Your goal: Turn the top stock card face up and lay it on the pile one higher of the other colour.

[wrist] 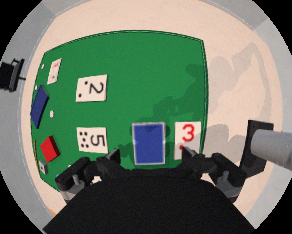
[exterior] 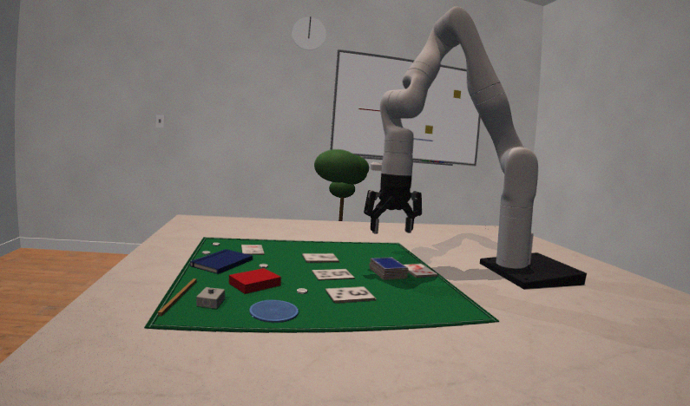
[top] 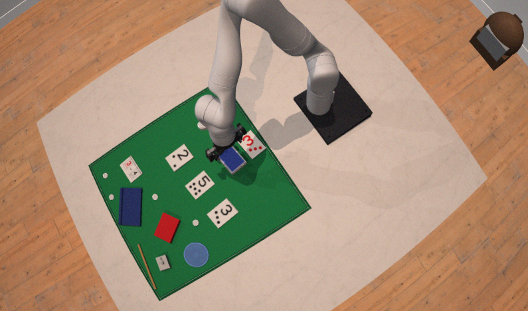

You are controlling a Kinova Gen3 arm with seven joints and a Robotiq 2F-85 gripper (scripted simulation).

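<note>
Now: hand 10 mm to the right of the card and 80 mm above it. From my hand the other things lie so: book: 410 mm ahead, 90 mm to the right, 100 mm below; then green mat: 180 mm ahead, 20 mm to the right, 120 mm below; then red box: 340 mm ahead, 60 mm to the left, 100 mm below.
</note>
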